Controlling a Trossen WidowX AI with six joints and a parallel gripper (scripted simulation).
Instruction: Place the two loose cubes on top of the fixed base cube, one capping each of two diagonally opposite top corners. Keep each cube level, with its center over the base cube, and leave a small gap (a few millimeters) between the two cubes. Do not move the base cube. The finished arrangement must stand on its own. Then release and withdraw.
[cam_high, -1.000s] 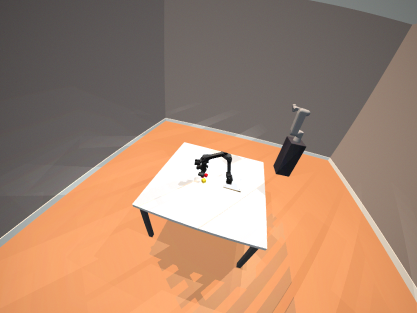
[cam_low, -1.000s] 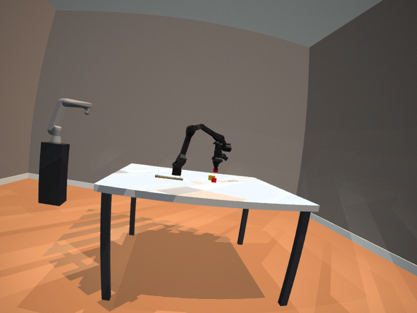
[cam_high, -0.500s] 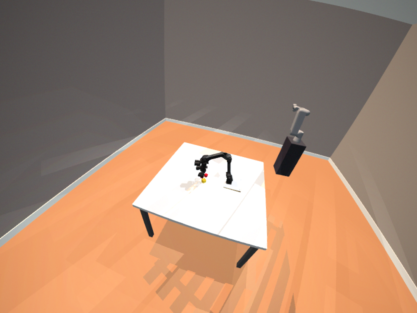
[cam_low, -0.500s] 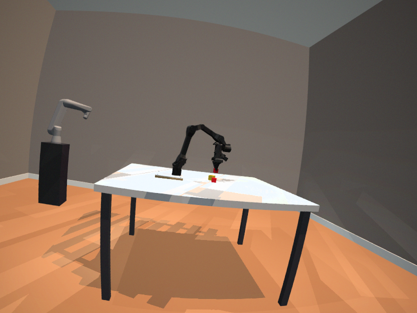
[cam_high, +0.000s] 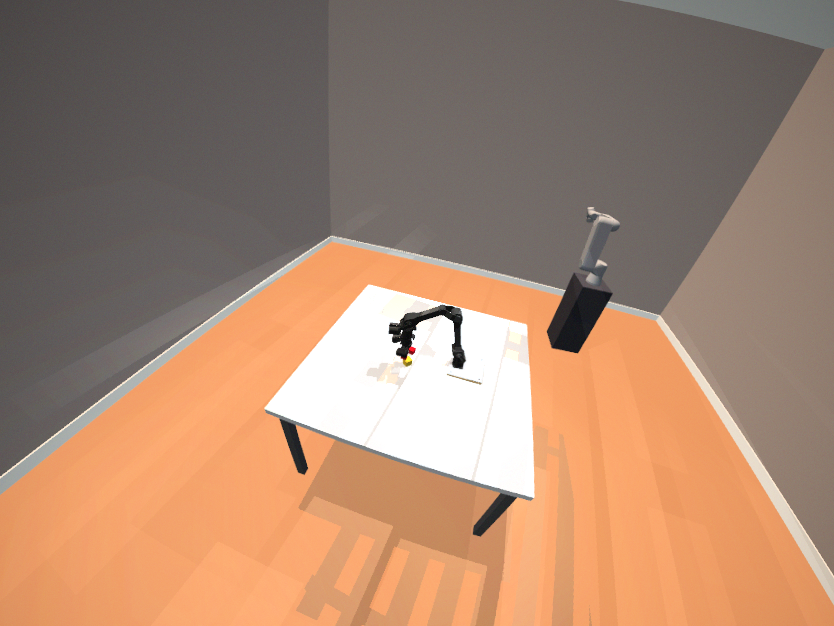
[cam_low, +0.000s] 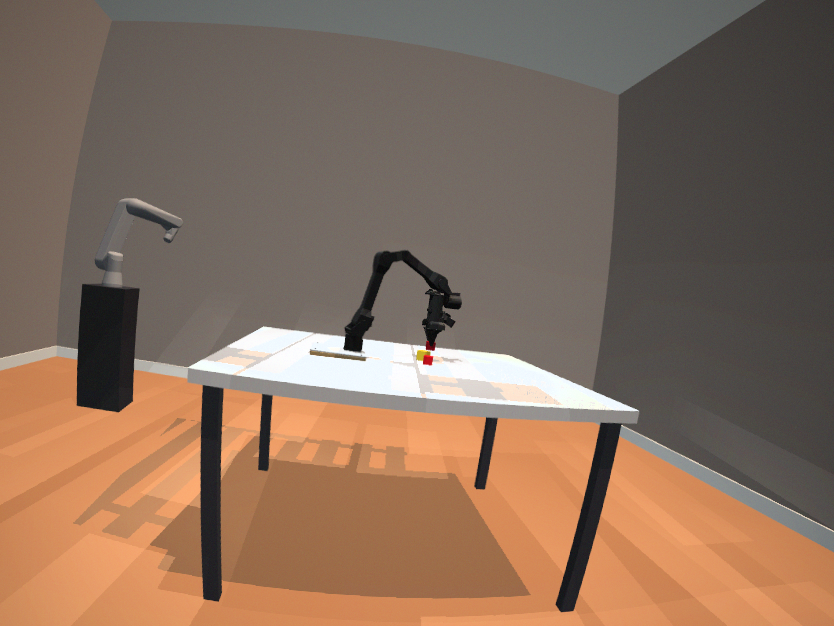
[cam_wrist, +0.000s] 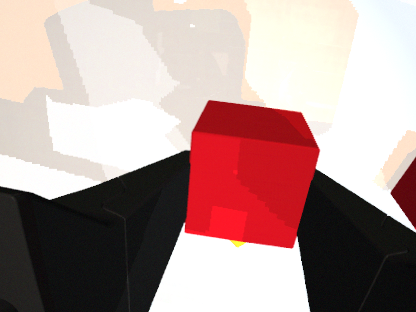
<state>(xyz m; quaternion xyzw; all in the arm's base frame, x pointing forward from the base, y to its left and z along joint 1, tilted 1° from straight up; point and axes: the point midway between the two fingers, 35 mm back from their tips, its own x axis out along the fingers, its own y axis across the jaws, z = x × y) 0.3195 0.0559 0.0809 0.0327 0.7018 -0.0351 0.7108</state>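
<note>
The yellow base cube lies 2 cm behind my gripper tip and 4 cm below it. Also, from my gripper tip: red cube 3 cm behind, 10 cm to the right, 5 cm below.
</note>
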